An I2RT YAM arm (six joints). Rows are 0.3 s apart.
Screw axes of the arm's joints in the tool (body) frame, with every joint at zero. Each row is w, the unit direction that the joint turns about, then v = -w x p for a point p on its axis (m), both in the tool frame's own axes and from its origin. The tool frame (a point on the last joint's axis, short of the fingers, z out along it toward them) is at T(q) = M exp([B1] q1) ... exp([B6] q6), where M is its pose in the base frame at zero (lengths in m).
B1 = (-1, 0, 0, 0.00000, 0.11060, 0.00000)
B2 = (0, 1, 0, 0.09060, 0.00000, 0.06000)
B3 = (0, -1, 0, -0.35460, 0.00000, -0.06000)
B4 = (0, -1, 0, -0.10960, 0.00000, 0.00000)
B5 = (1, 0, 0, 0.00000, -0.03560, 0.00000)
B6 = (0, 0, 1, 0.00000, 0.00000, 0.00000)
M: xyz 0.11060 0.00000 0.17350 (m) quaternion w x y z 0.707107 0 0.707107 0
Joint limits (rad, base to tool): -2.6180..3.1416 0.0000..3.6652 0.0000..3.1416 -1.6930..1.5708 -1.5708..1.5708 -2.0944..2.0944
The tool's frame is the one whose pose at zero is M.
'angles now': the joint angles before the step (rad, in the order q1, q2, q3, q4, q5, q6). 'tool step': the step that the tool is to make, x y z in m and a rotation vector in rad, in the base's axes. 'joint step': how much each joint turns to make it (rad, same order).
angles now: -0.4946, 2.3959, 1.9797, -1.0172, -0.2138, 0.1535
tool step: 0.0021, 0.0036, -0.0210, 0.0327, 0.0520, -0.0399
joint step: 0.0088, 0.0457, -0.0001, -0.0049, 0.0011, 0.0500
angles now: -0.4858, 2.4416, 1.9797, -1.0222, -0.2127, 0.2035
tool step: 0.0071, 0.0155, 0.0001, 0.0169, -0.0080, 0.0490
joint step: 0.0343, 0.0000, -0.0001, -0.0034, -0.0199, -0.0134
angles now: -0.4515, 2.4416, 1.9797, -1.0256, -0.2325, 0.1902
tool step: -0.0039, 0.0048, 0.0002, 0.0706, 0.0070, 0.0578
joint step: 0.0009, 0.0001, 0.0000, -0.0514, -0.0637, -0.0552
